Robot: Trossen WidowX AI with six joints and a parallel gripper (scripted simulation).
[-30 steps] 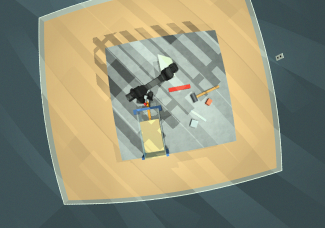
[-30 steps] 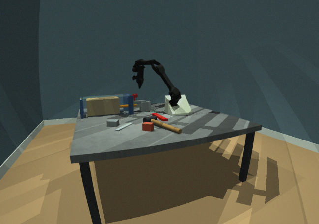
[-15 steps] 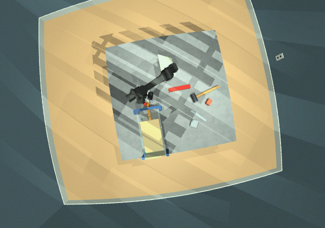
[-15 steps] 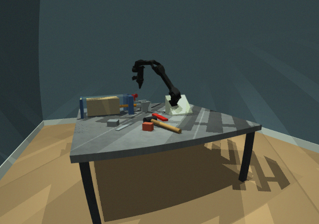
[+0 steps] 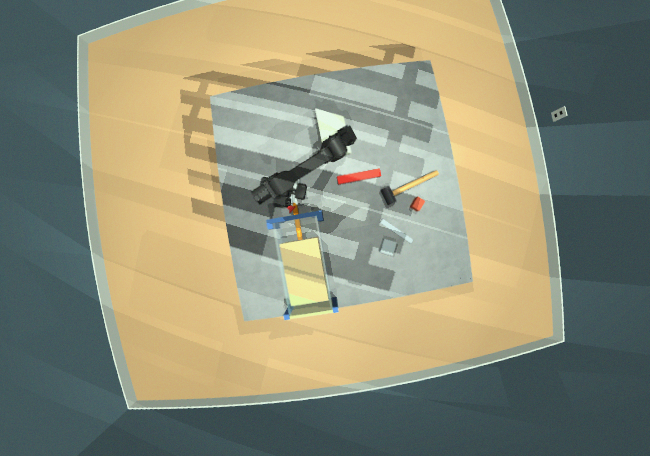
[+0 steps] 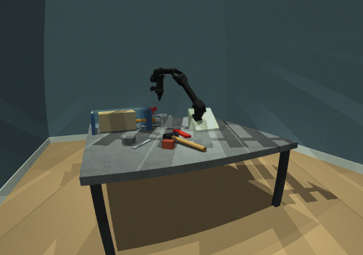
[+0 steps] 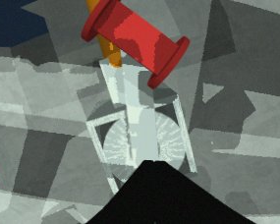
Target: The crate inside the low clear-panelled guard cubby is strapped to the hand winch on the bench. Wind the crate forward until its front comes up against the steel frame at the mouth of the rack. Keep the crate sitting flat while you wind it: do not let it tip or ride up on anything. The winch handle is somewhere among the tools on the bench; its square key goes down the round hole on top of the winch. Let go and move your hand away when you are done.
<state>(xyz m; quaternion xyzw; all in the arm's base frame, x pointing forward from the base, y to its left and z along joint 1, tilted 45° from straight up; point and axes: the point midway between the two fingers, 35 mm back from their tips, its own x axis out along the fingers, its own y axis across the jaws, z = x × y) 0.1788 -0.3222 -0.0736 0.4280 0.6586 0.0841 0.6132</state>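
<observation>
The red spool-shaped handle grip lies 90 mm below my gripper tip, 50 mm ahead of it and 20 mm to the right of it. From my gripper tip the other things lie so: clear-panelled cubby 350 mm ahead, 100 mm below, 40 mm to the right; winch handle 110 mm below, 10 mm to the right, 10 mm ahead; grey winch 190 mm below, 60 mm behind, 10 mm to the left.
</observation>
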